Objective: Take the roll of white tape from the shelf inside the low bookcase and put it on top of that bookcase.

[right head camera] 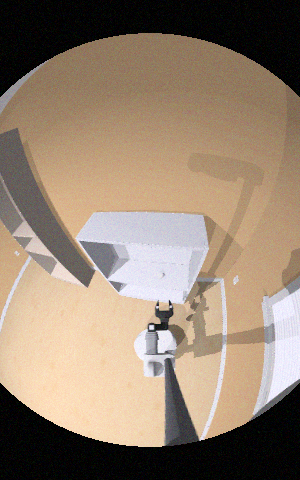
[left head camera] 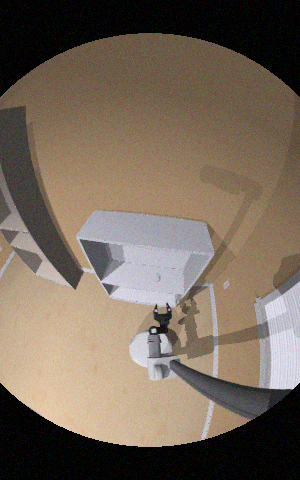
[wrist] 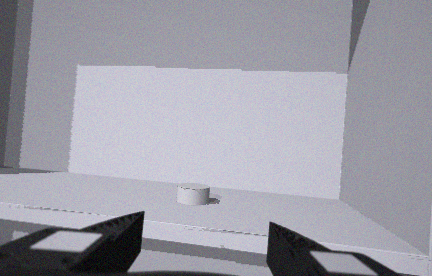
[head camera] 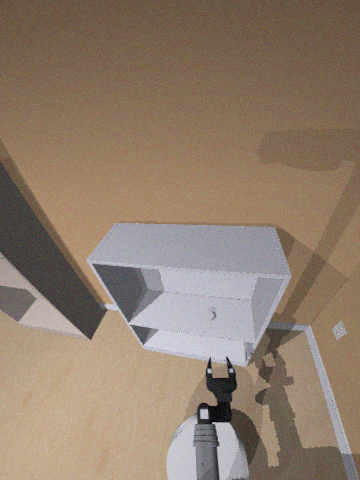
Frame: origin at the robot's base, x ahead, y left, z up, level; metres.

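Seen in the pictures: gripper, between the fingertips: (right head camera: 163, 299) (left head camera: 161, 302) (wrist: 205, 236) (head camera: 218, 357).
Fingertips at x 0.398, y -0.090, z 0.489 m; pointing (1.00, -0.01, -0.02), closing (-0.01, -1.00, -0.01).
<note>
A point is followed by its place in that frame.
The roll of white tape (head camera: 212, 315) {y -0.087, x 0.631, z 0.481 m} (left head camera: 158, 277) {y -0.092, x 0.638, z 0.481 m} (right head camera: 161, 274) {y -0.086, x 0.633, z 0.481 m} (wrist: 193, 195) {y -0.072, x 0.608, z 0.470 m} lies flat on the middle shelf inside the low white bookcase (head camera: 200, 247) {y -0.030, x 0.646, z 1.032 m} (left head camera: 150, 231) {y 0.012, x 0.644, z 1.032 m} (right head camera: 150, 228) {y -0.036, x 0.641, z 1.032 m}. In the wrist view it stands a little left of the middle, beyond the shelf's front edge and above the line of the fingertips. My gripper (head camera: 219, 359) {y -0.090, x 0.398, z 0.489 m} (left head camera: 162, 306) {y -0.090, x 0.398, z 0.489 m} (right head camera: 164, 302) {y -0.090, x 0.398, z 0.489 m} (wrist: 205, 236) {y -0.090, x 0.398, z 0.489 m} is open and empty. It is in front of the bookcase's open side, apart from the tape, and the tape shows between the two fingers' directions. The bookcase's top is bare.
A tall dark-sided shelf unit (head camera: 47, 255) {y 0.936, x 0.869, z 0.847 m} (left head camera: 37, 200) {y 0.931, x 0.900, z 1.170 m} (right head camera: 42, 210) {y 0.934, x 0.882, z 1.161 m} stands to the left of the bookcase. A wall is behind the bookcase, and another wall with a white socket (head camera: 339, 330) {y -0.847, x 0.527, z 0.384 m} is on the right. The bookcase's right side panel (wrist: 390, 125) {y -0.321, x 0.560, z 0.588 m} shows in the wrist view.
</note>
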